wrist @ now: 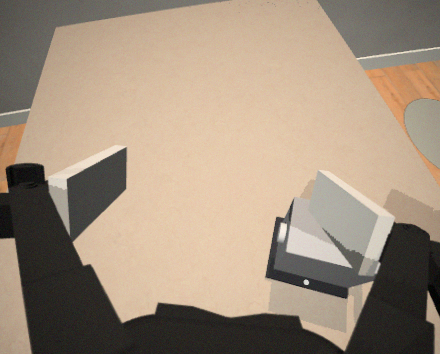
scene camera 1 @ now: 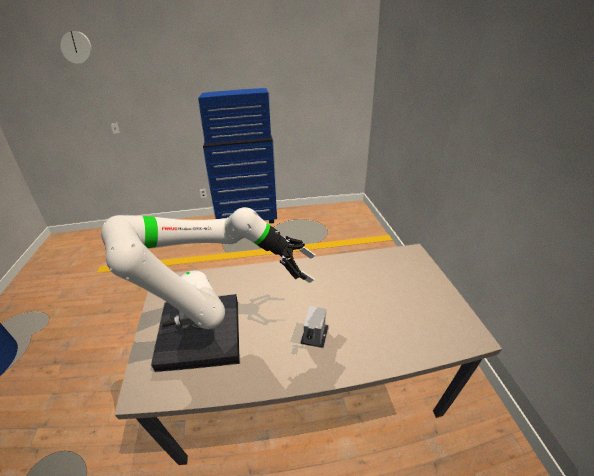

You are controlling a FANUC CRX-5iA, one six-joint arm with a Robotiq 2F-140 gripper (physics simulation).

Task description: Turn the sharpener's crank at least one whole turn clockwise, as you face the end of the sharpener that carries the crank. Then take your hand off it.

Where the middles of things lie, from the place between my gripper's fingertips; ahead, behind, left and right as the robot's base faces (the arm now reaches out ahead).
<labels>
I see the sharpener point(scene camera 1: 316, 316) 210 mm below my hand, 140 mm to the right of it and 40 mm behind it.
</labels>
